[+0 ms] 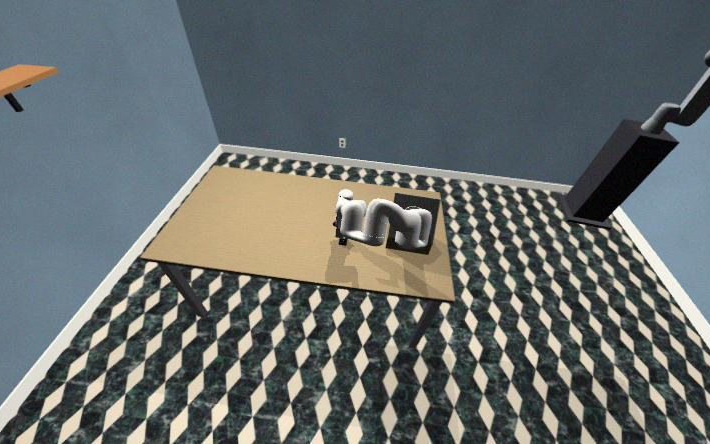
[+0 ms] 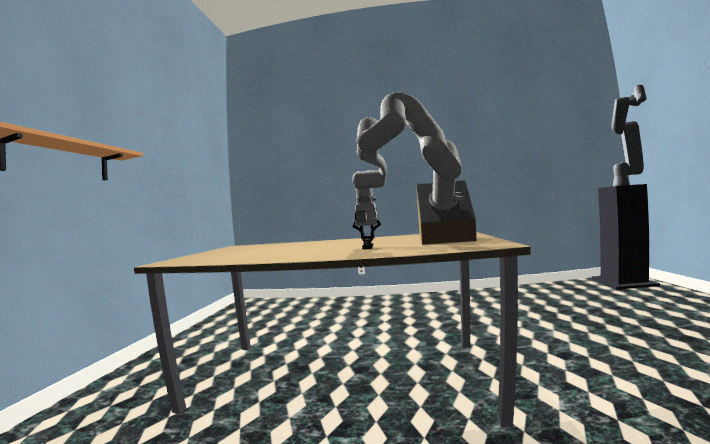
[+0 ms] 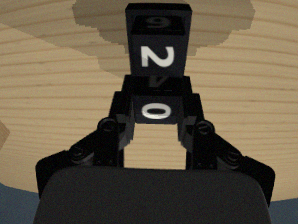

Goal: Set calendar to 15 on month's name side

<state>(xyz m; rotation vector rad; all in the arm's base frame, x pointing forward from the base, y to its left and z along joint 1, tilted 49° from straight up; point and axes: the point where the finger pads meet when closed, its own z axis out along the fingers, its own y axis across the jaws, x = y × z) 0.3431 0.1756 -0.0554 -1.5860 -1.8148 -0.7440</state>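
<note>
The black digit cube is 10 mm below my hand. The rest, counted from my hand: black cube (30 mm to the left, 30 mm below).
</note>
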